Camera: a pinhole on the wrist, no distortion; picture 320 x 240 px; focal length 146.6 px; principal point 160.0 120.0 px. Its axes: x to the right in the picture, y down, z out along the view. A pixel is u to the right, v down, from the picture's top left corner.
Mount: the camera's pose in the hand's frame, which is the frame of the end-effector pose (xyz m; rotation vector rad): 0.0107 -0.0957 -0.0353 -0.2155 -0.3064 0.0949
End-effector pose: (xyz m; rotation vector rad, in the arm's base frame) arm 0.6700 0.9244 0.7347 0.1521 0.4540 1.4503
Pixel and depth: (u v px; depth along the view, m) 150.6 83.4 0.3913
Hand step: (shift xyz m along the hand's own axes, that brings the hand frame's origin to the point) -0.1281 -0.1172 0.3436
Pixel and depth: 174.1 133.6 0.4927
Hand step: -0.0993 0.0512 0.4267
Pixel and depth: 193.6 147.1 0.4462
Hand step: -0.0350 0.0847 0.3910
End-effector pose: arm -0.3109 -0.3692 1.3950 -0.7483 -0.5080 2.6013
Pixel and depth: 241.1 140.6 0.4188
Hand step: 0.0977 0.0725 0.4082
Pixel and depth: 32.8 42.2 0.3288
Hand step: -0.3512 -0.2367 0.2275
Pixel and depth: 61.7 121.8 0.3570
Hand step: -0.3271 -0.0515 0.2269
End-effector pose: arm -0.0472 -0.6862 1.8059 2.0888 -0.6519 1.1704
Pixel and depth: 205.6 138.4 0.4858
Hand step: 0.0004 0.0776 0.4468
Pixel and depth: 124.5 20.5 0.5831
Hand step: -0.2797 -0.3841 0.5555
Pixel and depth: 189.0 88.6 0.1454
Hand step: -0.0051 -0.0939 0.1153
